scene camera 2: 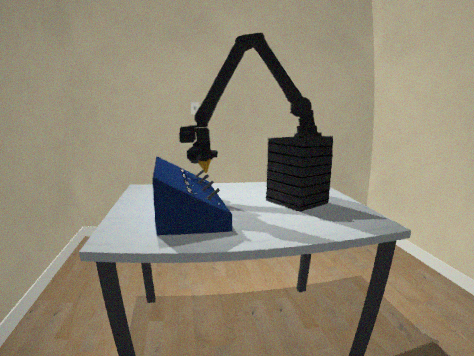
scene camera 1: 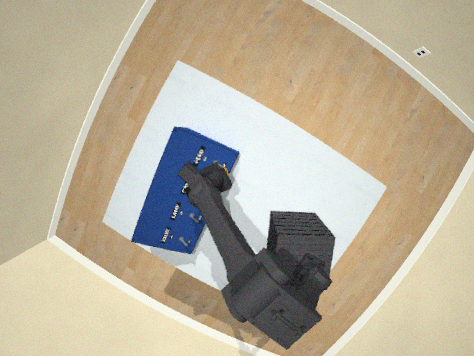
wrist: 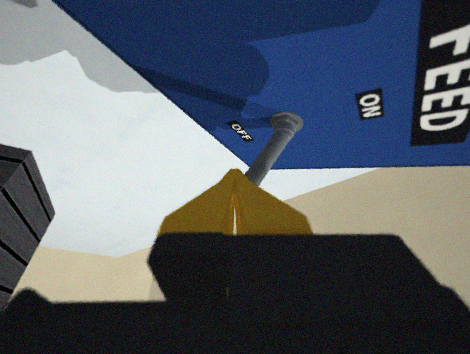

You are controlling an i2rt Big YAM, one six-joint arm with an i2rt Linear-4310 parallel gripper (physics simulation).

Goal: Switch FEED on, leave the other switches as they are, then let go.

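Where they show: gripper, fingertip midpoint: (scene camera 2: 206,172) (scene camera 1: 225,169) (wrist: 234,176); arm's base, link origin: (scene camera 2: 307,136) (scene camera 1: 306,271).
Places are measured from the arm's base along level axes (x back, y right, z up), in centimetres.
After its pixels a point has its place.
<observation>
The blue sloped panel (scene camera 1: 162,175) {x -61.3, y 1.1, z -11.9 cm} (scene camera 2: 192,210) {x -49.5, y -29.6, z -21.4 cm} (wrist: 320,90) {x -49.0, y 11.8, z -18.7 cm} stands on the table. In the wrist view the FEED label (wrist: 442,80) {x -52.9, y 12.7, z -16.7 cm} is at the right, with an ON label (wrist: 369,104) {x -50.8, y 13.3, z -17.8 cm} and an OFF label (wrist: 240,131) {x -43.2, y 13.9, z -21.8 cm}. The grey FEED lever (wrist: 272,152) {x -45.4, y 13.5, z -17.8 cm} sticks out between them and leans to the OFF side. My gripper (scene camera 2: 205,172) {x -42.2, y 13.9, z -17.7 cm} (wrist: 234,176) {x -42.2, y 13.9, z -17.7 cm} is shut and empty. Its yellow tips are right at the lever's free end and hide it; whether they touch cannot be told.
Farther along the panel are the LAMP lever (scene camera 1: 195,218) {x -42.9, y -9.4, z -17.6 cm} and the VALVE lever (scene camera 1: 185,242) {x -41.6, y -21.2, z -17.5 cm}. Another label beside FEED is partly hidden under the arm. The black ribbed block (scene camera 1: 302,235) {x -8.3, y 9.9, z -3.0 cm} (scene camera 2: 299,172) {x -7.6, y -11.0, z -13.5 cm} (wrist: 22,200) {x -11.2, y 8.5, z -24.8 cm} carries the arm on the white table (scene camera 1: 280,140) {x -28.4, y 34.2, z -29.4 cm} (scene camera 2: 125,240) {x -71.1, y -34.4, z -29.4 cm}.
</observation>
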